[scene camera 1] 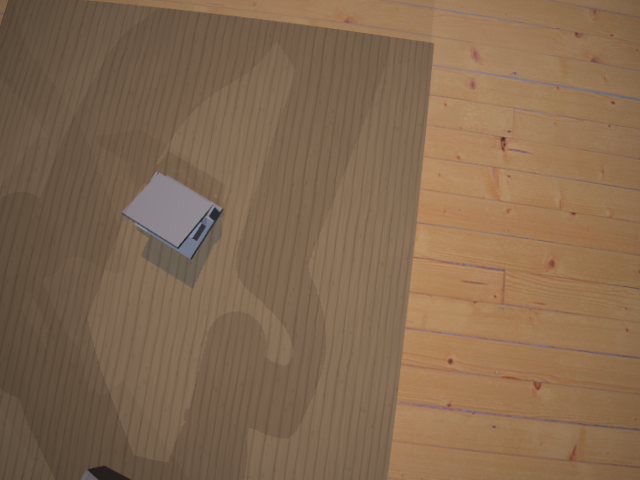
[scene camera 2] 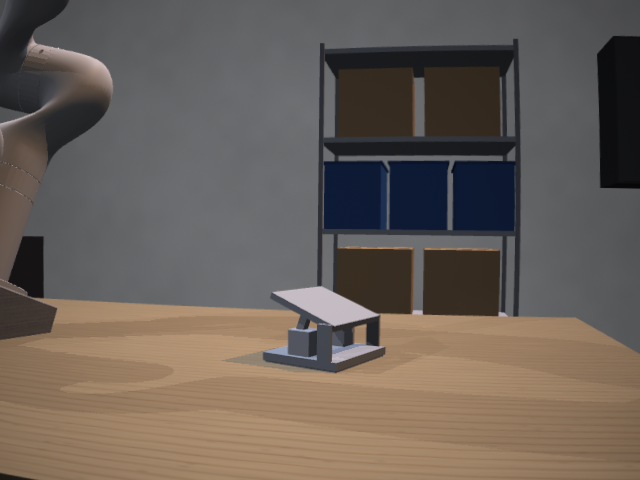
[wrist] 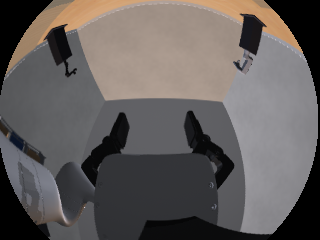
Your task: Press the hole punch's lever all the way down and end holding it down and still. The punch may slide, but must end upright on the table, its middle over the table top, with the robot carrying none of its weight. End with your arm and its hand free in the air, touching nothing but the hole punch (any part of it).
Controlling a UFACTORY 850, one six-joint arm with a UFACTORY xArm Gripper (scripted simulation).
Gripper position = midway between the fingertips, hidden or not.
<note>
In view: my gripper (wrist: 156, 118) and a hole punch (scene camera 2: 321, 349).
The hole punch shows as well in scene camera 1 (scene camera 1: 193, 242). The wrist view misses the hole punch: it is out of frame.
</note>
